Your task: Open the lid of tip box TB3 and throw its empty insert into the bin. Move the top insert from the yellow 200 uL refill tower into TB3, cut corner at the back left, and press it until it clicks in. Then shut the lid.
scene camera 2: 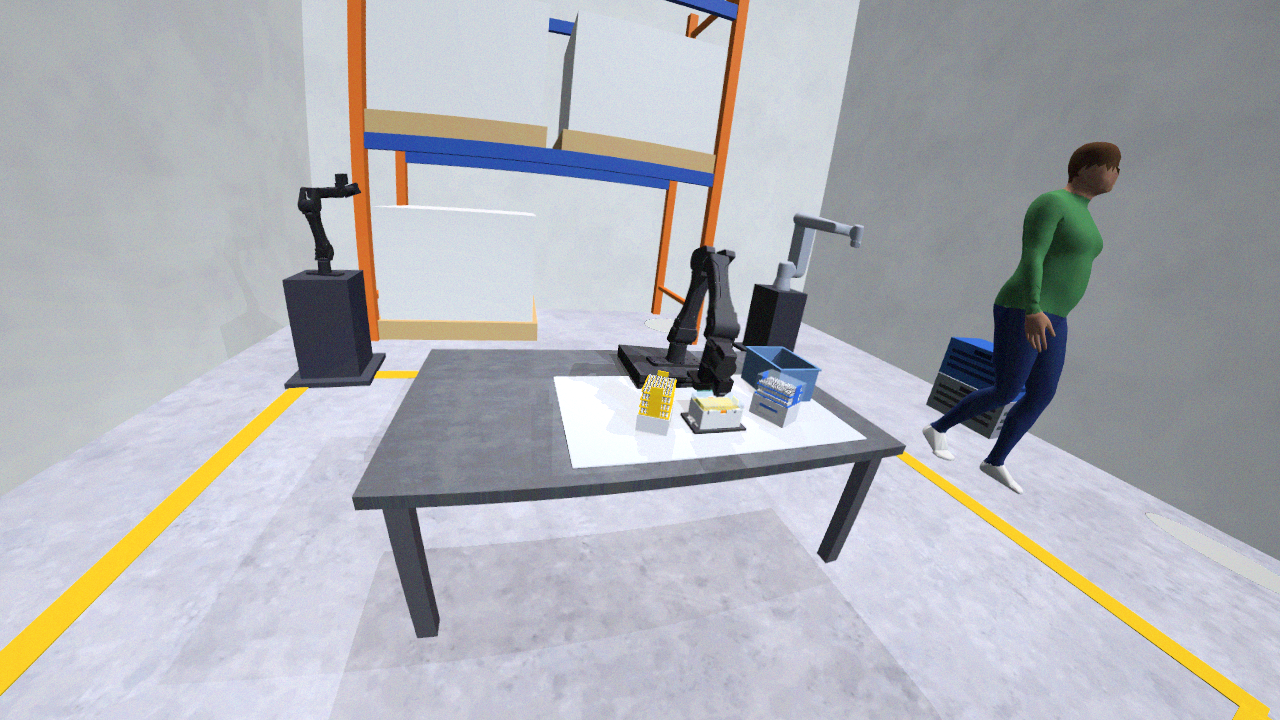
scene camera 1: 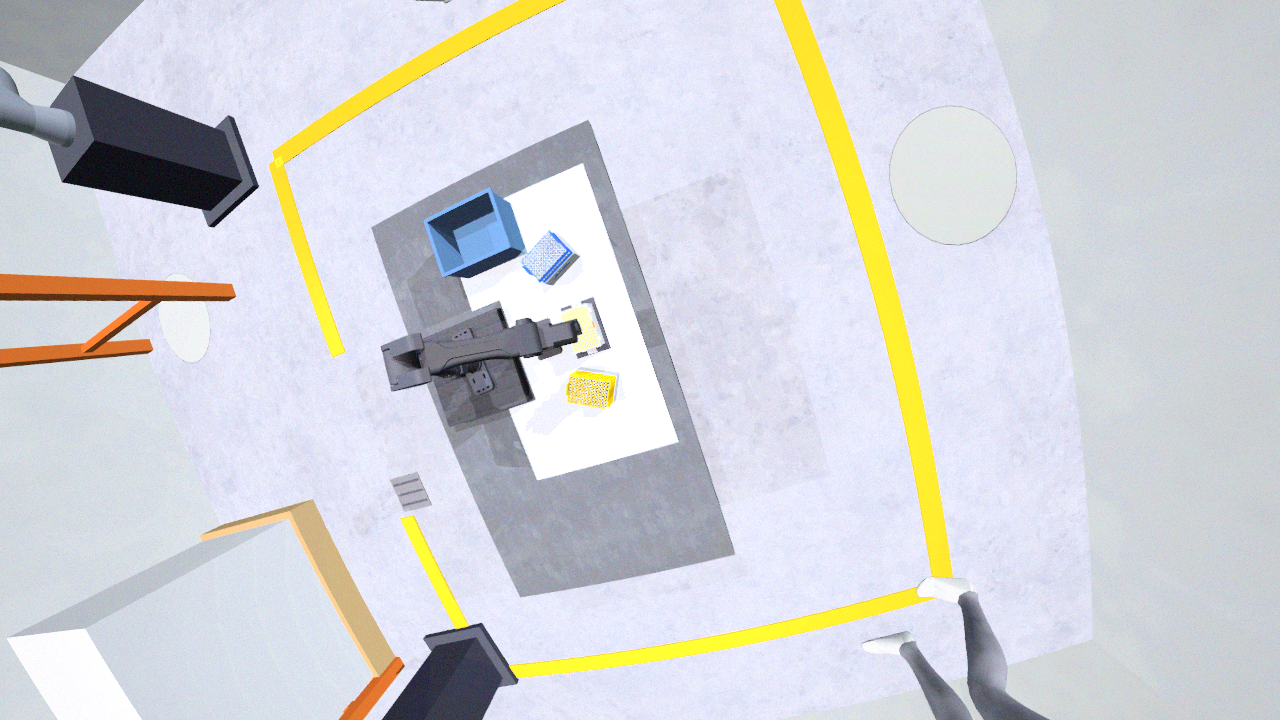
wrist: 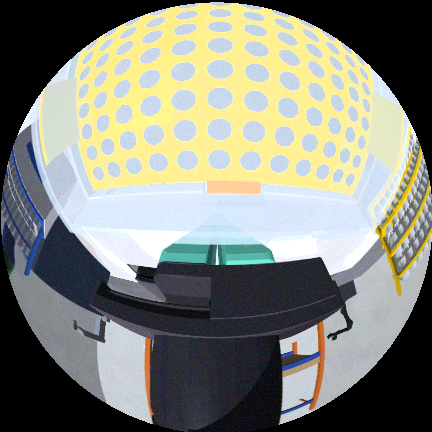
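Tip box TB3 [scene camera 1: 587, 327] [scene camera 2: 716, 416] sits in a dark holder in front of the arm. Its clear lid [wrist: 150, 207] lies over the yellow, empty-holed insert [wrist: 200, 115]; whether the lid is slightly raised I cannot tell. My gripper [scene camera 2: 705, 393] [wrist: 217, 252] is shut and empty, at the robot-side edge of TB3. In the wrist view its green fingertips show faintly through the clear plastic; contact cannot be made out. The yellow refill tower [scene camera 1: 590, 389] [scene camera 2: 657, 401] [wrist: 407, 227] stands beside TB3, with its stacked inserts. The blue bin [scene camera 1: 474, 237] [scene camera 2: 778, 367] stands on the other side.
A blue tip tower [scene camera 1: 547, 257] [scene camera 2: 776, 394] [wrist: 20, 195] stands between TB3 and the bin. The objects stand on a white mat [scene camera 1: 617, 429] [scene camera 2: 590, 447] on the dark table [scene camera 1: 626, 537] [scene camera 2: 474, 447]. A person [scene camera 2: 1056, 259] walks beyond the table.
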